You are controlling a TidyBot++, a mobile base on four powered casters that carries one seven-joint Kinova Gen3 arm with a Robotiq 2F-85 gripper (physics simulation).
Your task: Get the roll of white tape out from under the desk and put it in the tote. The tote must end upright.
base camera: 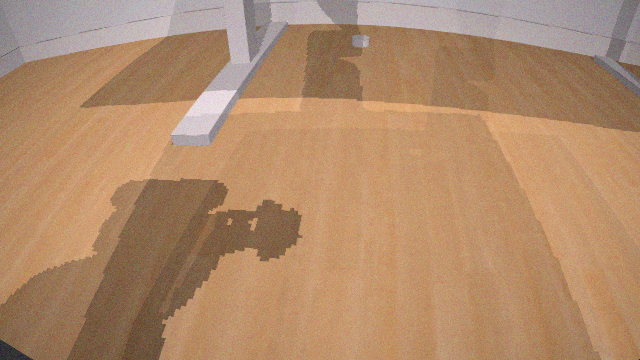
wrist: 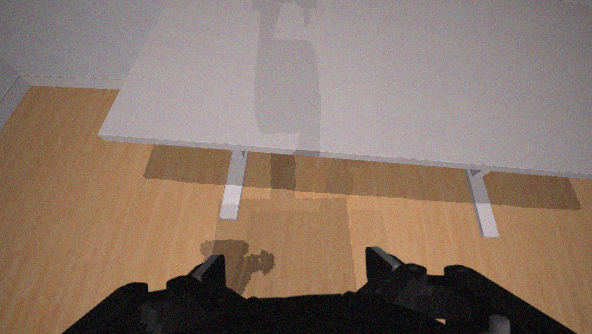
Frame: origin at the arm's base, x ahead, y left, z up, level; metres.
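Seen in the pictures: gripper, fingertip midpoint: (wrist: pixel 296 267).
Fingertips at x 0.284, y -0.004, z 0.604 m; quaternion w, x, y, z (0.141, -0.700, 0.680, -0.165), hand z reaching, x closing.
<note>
Pixels of each thing's middle, then the offset from my fingertips to it. "spot": a spot on its surface instead. Level surfaces: height alone.
- white tape, body centre: (base camera: pixel 360 41) dx +0.800, dy -0.083, dz -0.988 m
- white desk top, surface height: dz -0.280 m
- leg, surface spot: (base camera: pixel 238 35) spot: dx +0.618, dy +0.218, dz -0.898 m
The roll of white tape (base camera: pixel 360 41) lies on the floor under the desk, near the back wall, a little right of the middle in the base camera view. It does not show in the wrist view. The white desk top (wrist: pixel 400 90) fills the upper part of the wrist view, beyond the fingertips. My gripper (wrist: pixel 296 267) is open, with nothing between its fingers; it points toward the floor in front of the desk's front edge. The tote does not show in either view.
The desk's left foot (base camera: pixel 200 112) (wrist: pixel 233 192) reaches forward over the floor, with a leg (base camera: pixel 238 35) rising from it. The right foot (base camera: pixel 617 72) (wrist: pixel 483 207) stands to the right. The back wall (base camera: pixel 430 17) is behind the tape. Arm shadows fall on floor and desk.
</note>
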